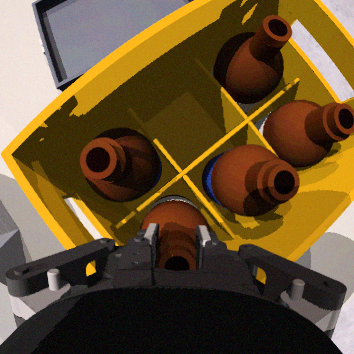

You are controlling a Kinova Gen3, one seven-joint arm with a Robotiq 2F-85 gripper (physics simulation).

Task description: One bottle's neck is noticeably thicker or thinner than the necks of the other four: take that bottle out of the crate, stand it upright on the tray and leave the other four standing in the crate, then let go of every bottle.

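Observation:
My gripper [176,236] is shut on the neck or upper part of a brown bottle [175,214] in the near middle compartment of the yellow crate [110,65]. The held bottle's mouth shows between the fingers; its lower part is hidden. Four other brown bottles stand in the crate: one [125,167] at the left, one [240,175] with a blue band right of the held one, one [295,132] at the right and one [250,72] at the upper right, whose neck looks slimmer. The grey tray [107,32] lies beyond the crate at the upper left.
The crate's far middle compartment [185,120] holds no bottle. Thin yellow dividers [215,150] separate the compartments, and the high crate walls stand around the bottles. A grey block-like object [9,250] shows at the left edge.

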